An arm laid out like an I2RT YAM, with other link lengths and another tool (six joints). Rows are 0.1 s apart.
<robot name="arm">
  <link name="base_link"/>
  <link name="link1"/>
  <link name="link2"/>
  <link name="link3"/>
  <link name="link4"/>
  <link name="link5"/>
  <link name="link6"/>
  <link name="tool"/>
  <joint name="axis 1" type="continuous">
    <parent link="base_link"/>
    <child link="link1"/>
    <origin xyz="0 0 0.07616"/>
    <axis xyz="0 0 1"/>
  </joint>
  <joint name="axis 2" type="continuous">
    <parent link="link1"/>
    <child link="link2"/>
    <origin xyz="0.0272 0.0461 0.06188"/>
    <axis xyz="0 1 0"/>
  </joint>
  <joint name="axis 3" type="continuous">
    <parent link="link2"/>
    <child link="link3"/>
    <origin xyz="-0.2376 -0.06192 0"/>
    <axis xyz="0 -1 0"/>
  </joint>
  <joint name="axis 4" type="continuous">
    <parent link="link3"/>
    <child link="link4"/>
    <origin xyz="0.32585 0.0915 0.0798"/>
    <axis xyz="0 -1 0"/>
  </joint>
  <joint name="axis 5" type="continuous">
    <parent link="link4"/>
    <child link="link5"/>
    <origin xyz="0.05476 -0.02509 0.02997"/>
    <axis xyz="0 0 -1"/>
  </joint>
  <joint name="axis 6" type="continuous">
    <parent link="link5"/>
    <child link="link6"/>
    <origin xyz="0.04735 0 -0.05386"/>
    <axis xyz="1 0 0"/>
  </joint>
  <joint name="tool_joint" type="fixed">
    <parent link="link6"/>
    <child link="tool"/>
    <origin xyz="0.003 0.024 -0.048" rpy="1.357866 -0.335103 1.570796"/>
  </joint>
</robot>
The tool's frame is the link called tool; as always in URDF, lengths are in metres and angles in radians. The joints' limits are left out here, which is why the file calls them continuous.
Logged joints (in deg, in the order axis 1, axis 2, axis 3, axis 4, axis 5, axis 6), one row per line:
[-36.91 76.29 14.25 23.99 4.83 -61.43]
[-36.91 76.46 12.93 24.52 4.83 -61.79]
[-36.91 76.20 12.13 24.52 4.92 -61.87]
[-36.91 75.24 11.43 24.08 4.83 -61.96]
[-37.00 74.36 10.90 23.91 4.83 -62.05]
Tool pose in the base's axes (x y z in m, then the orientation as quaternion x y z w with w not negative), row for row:
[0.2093 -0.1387 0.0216 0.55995 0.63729 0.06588 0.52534]
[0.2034 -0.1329 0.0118 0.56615 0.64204 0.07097 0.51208]
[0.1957 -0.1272 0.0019 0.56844 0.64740 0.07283 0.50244]
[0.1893 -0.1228 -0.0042 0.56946 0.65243 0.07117 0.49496]
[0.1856 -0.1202 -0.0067 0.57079 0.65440 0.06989 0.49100]
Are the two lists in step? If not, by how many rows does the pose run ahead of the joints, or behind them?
The pose runs 2 rows behind the joints: the pose in row i belongs to the joints in row i - 2.
